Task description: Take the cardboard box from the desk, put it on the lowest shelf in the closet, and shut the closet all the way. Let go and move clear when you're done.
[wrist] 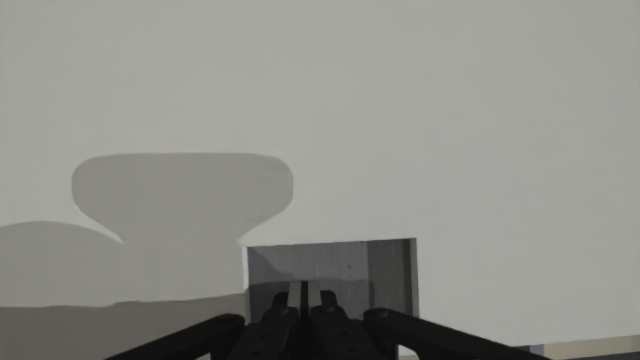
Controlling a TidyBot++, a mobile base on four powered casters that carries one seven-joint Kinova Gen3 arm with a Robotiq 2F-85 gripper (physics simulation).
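Places are measured from the arm's base along level axes (x ahead, y left, z up), in metres.
Pixels of known places: gripper, between the fingertips: [305, 301].
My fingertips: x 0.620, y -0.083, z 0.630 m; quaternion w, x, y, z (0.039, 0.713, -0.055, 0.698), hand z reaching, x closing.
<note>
Behind a point stands the place of what it marks.
My gripper [305, 301] {z 0.630, x 0.620, y -0.083 m} is shut with its two fingertips together and nothing between them. It shows at the bottom middle of the wrist view, in front of a rectangular grey recess [340, 260] {z 0.648, x 0.622, y -0.065 m} with streaked, wood-like inner faces, set in a broad pale surface [475, 150] {z 0.712, x 0.618, y -0.014 m}. I cannot tell whether the fingers touch anything there, or whether this recess is part of the closet. The cardboard box, the desk and the closet's lowest shelf do not show recognisably in this view.
The pale surface fills most of the view around the recess. A rounded shadow [182, 195] {z 0.578, x 0.616, y -0.028 m} and a darker band of shadow [100, 330] {z 0.536, x 0.608, y -0.088 m} lie on its left part. A tan strip [590, 346] {z 1.330, x 1.222, y -0.566 m} shows at the lower right edge.
</note>
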